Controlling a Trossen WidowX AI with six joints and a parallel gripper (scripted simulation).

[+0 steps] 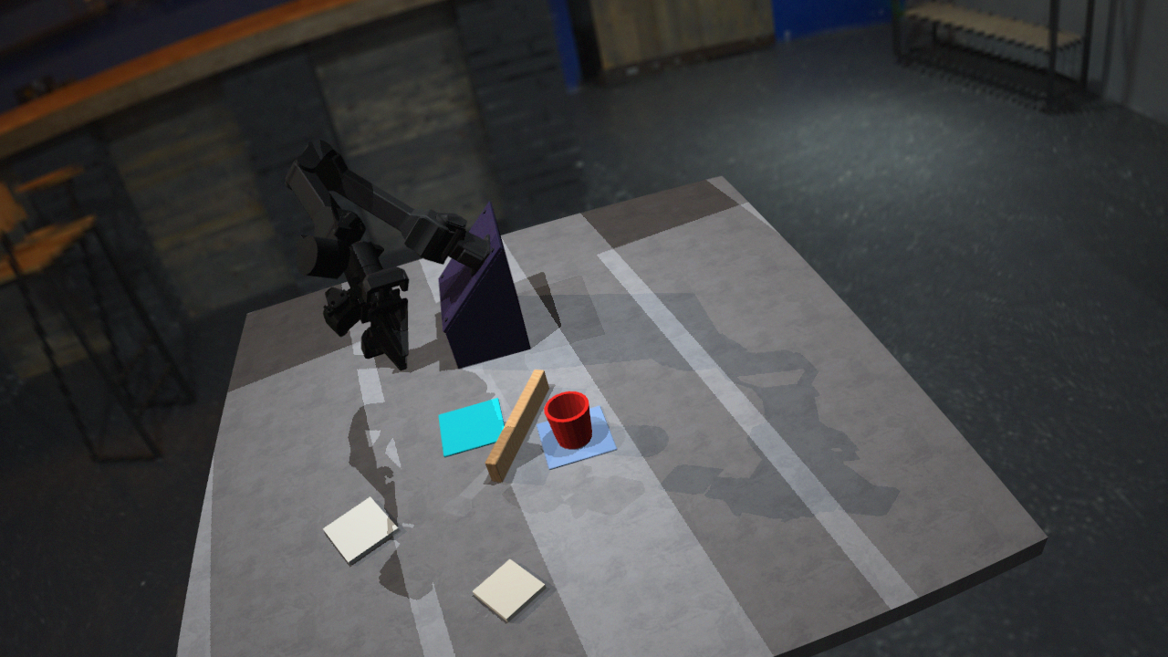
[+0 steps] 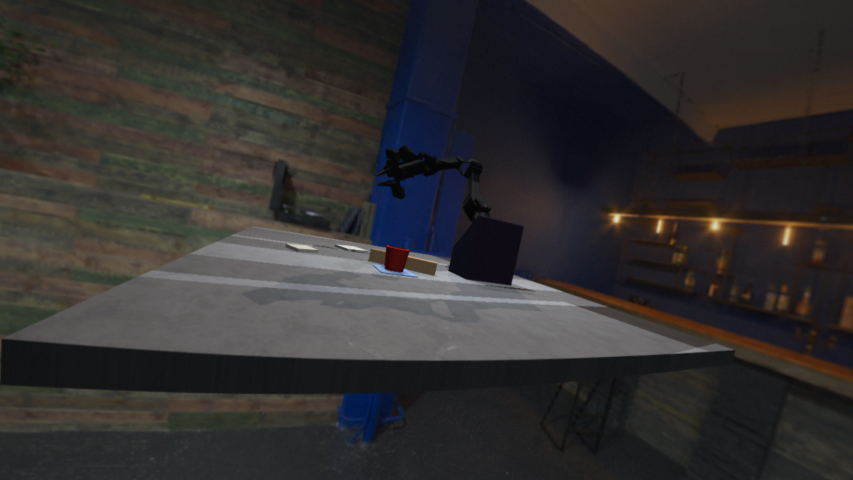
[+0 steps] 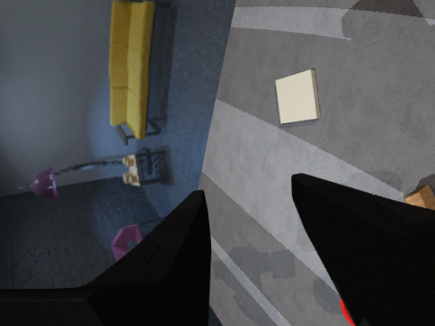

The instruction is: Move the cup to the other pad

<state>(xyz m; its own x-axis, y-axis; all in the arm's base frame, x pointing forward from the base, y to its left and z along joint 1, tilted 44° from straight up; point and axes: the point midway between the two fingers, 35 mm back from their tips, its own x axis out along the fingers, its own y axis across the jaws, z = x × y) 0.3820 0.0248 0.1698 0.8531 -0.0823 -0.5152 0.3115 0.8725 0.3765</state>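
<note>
The red cup is 90 mm behind my gripper tip, 200 mm to the left of it and 250 mm below it. From my gripper tip the other things lie so: wooden bar: 130 mm behind, 110 mm to the left, 280 mm below; then cyan pad: 170 mm behind, 20 mm to the left, 300 mm below; then pale blue pad: 90 mm behind, 200 mm to the left, 300 mm below.
</note>
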